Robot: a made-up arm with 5 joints. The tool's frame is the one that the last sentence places.
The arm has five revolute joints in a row. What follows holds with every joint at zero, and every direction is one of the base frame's.
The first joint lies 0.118 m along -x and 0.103 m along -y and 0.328 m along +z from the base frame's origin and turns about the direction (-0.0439, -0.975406, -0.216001).
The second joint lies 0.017 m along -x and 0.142 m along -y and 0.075 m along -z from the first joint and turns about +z.
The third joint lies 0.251 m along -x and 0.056 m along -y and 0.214 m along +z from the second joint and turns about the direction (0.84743, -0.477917, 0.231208).
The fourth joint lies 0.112 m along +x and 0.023 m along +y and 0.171 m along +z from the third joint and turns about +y.
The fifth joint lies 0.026 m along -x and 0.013 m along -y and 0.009 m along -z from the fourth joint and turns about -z.
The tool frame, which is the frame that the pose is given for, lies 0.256 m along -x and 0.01 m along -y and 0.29 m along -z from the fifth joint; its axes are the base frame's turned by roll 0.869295, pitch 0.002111 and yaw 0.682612 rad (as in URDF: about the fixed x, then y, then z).
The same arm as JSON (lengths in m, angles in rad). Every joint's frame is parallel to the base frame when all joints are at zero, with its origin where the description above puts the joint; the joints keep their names.
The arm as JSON. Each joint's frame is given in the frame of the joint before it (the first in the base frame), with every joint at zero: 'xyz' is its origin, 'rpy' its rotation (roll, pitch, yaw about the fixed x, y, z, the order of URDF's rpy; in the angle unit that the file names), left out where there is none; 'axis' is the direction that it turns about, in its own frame. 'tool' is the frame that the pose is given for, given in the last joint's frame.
{
  "units": {
    "length": "m",
    "angle": "rad"
  },
  "joints": [
    {
      "name": "joint 1",
      "type": "revolute",
      "origin": {
        "xyz": [
          -0.118,
          -0.103,
          0.328
        ]
      },
      "axis": [
        -0.0439,
        -0.975406,
        -0.216001
      ]
    },
    {
      "name": "joint 2",
      "type": "revolute",
      "origin": {
        "xyz": [
          -0.017,
          -0.142,
          -0.075
        ]
      },
      "axis": [
        0.0,
        0.0,
        1.0
      ]
    },
    {
      "name": "joint 3",
      "type": "revolute",
      "origin": {
        "xyz": [
          -0.251,
          -0.056,
          0.214
        ]
      },
      "axis": [
        0.84743,
        -0.477917,
        0.231208
      ]
    },
    {
      "name": "joint 4",
      "type": "revolute",
      "origin": {
        "xyz": [
          0.112,
          0.023,
          0.171
        ]
      },
      "axis": [
        0.0,
        1.0,
        0.0
      ]
    },
    {
      "name": "joint 5",
      "type": "revolute",
      "origin": {
        "xyz": [
          -0.026,
          -0.013,
          -0.009
        ]
      },
      "axis": [
        0.0,
        0.0,
        -1.0
      ]
    }
  ],
  "tool": {
    "origin": {
      "xyz": [
        -0.256,
        -0.01,
        -0.29
      ],
      "rpy": [
        0.8693,
        0.0021,
        0.6826
      ]
    }
  }
}

